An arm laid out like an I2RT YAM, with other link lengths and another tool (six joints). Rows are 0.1 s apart.
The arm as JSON. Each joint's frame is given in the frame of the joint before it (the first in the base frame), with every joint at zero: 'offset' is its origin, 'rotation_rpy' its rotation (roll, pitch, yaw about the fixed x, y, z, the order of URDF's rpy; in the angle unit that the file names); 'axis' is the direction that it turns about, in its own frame. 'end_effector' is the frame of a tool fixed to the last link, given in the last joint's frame.
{
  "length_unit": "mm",
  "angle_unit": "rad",
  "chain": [
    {
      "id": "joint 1",
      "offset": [
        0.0,
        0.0,
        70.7
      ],
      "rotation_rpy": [
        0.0,
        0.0,
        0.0
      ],
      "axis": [
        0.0,
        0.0,
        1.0
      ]
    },
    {
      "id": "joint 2",
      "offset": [
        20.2,
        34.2,
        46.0
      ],
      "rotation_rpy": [
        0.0,
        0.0,
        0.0
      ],
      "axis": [
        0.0,
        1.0,
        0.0
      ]
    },
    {
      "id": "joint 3",
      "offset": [
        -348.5,
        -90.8,
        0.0
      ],
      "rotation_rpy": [
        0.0,
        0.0,
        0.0
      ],
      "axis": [
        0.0,
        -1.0,
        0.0
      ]
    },
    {
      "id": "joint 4",
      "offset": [
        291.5,
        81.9,
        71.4
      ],
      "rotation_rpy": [
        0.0,
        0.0,
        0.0
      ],
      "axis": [
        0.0,
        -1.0,
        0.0
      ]
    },
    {
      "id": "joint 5",
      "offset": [
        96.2,
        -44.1,
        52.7
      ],
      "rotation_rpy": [
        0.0,
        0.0,
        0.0
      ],
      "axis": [
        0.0,
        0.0,
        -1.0
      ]
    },
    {
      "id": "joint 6",
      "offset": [
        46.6,
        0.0,
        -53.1
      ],
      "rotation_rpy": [
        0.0,
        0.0,
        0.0
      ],
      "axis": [
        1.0,
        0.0,
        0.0
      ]
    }
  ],
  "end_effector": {
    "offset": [
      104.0,
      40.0,
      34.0
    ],
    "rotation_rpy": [
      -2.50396,
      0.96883,
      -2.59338
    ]
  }
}
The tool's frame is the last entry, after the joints.
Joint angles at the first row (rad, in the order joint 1, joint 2, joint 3, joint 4, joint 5, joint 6):
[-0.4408 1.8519 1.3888 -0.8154 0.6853 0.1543]
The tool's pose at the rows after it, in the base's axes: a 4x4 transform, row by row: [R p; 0 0 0 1], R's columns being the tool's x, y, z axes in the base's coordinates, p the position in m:
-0.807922, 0.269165, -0.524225, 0.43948; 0.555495, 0.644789, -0.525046, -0.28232; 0.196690, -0.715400, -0.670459, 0.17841; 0, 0, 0, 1
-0.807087, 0.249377, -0.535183, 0.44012; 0.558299, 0.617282, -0.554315, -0.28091; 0.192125, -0.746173, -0.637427, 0.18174; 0, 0, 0, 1
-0.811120, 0.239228, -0.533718, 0.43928; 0.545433, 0.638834, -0.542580, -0.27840; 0.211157, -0.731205, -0.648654, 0.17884; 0, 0, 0, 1
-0.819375, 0.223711, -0.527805, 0.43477; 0.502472, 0.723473, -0.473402, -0.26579; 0.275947, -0.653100, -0.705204, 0.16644; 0, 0, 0, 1
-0.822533, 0.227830, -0.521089, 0.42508; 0.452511, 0.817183, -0.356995, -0.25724; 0.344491, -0.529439, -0.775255, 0.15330; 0, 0, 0, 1
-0.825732, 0.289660, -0.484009, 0.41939; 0.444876, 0.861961, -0.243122, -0.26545; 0.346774, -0.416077, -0.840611, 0.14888; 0, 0, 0, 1
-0.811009, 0.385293, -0.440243, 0.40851; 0.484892, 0.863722, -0.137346, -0.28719; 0.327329, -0.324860, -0.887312, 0.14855; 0, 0, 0, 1
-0.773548, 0.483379, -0.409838, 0.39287; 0.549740, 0.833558, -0.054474, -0.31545; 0.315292, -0.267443, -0.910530, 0.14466; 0, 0, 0, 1
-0.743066, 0.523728, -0.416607, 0.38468; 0.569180, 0.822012, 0.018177, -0.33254; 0.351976, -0.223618, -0.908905, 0.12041; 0, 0, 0, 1
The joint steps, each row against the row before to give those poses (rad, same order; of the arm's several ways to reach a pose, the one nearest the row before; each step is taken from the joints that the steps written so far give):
[0.0622 0.0000 0.0000 0.0004 0.0927 -0.0069]
[0.0141 0.0000 0.0000 -0.0004 0.0454 -0.0076]
[-0.0027 0.0000 0.0011 -0.0103 -0.0248 -0.0076]
[-0.0091 0.0000 0.0008 -0.0484 -0.1098 0.0015]
[-0.0363 0.0000 0.0000 -0.0493 -0.1534 -0.0065]
[-0.0599 0.0000 0.0000 0.0027 -0.1324 0.0050]
[-0.0778 0.0000 -0.0001 0.0126 -0.0995 0.0248]
[-0.0790 0.0114 0.0008 0.0134 -0.0565 0.0343]
[-0.0480 0.0557 0.0054 0.0084 -0.0401 0.0103]

